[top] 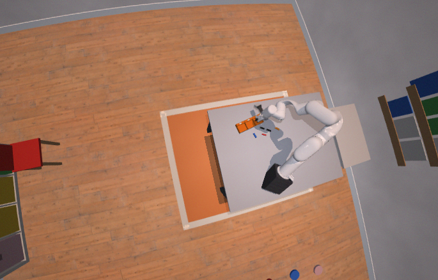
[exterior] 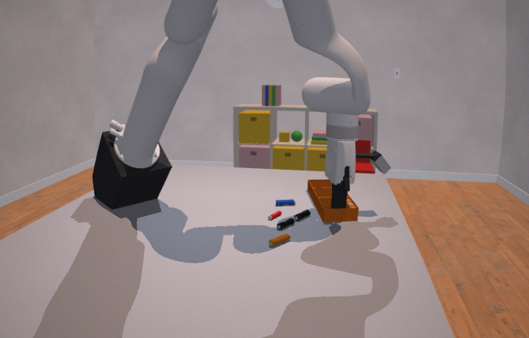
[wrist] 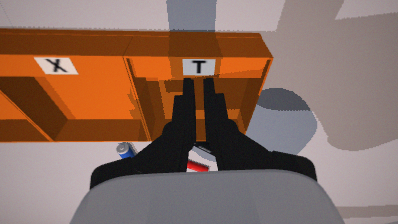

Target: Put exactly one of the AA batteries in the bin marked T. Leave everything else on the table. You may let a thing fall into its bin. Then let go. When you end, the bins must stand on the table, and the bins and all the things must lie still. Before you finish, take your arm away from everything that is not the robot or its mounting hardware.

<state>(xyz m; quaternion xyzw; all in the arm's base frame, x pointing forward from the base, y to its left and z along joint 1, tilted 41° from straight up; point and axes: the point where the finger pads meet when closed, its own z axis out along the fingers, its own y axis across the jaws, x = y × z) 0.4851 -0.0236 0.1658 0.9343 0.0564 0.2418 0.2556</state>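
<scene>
The orange bin tray is 9 cm to the left of my hand, 2 cm below it and 1 cm ahead of it. Round my hand: blue AA battery (11 cm behind, 10 cm to the left, 3 cm below); then black battery (9 cm behind, 3 cm below); then small red battery (15 cm behind, 3 cm below, 1 cm to the left).
</scene>
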